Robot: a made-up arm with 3 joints.
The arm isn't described. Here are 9 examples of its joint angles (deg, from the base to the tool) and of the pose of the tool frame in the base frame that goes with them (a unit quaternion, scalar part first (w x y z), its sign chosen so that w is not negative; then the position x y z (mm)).
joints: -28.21 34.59 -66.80
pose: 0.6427 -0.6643 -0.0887 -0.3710 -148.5 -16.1 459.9
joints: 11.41 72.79 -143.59
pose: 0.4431 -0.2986 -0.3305 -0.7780 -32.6 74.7 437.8
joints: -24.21 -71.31 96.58
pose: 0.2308 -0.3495 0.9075 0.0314 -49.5 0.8 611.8
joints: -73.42 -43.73 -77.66
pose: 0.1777 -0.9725 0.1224 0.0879 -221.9 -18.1 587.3
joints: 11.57 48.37 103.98
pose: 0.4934 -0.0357 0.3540 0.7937 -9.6 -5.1 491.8
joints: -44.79 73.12 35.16
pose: 0.9728 0.0097 0.2144 0.0869 -164.8 -12.0 467.9
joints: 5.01 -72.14 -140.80
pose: 0.2366 0.4594 0.8560 -0.0150 -39.9 -20.2 621.3
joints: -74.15 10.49 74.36
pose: 0.6750 0.1077 0.7222 0.1058 -218.3 -40.7 553.0
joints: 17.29 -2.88 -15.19
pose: 0.6188 -0.7574 -0.1721 0.1177 -62.7 -17.8 545.5
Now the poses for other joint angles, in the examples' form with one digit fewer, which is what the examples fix.
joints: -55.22 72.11 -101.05
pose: 0.390 -0.541 0.049 -0.744 -152 34 427
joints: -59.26 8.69 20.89
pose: 0.713 -0.392 0.581 0.003 -199 -27 550
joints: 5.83 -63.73 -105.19
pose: 0.105 0.710 0.696 0.015 -60 -32 604
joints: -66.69 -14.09 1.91
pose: 0.530 -0.586 0.613 -0.009 -202 -12 574
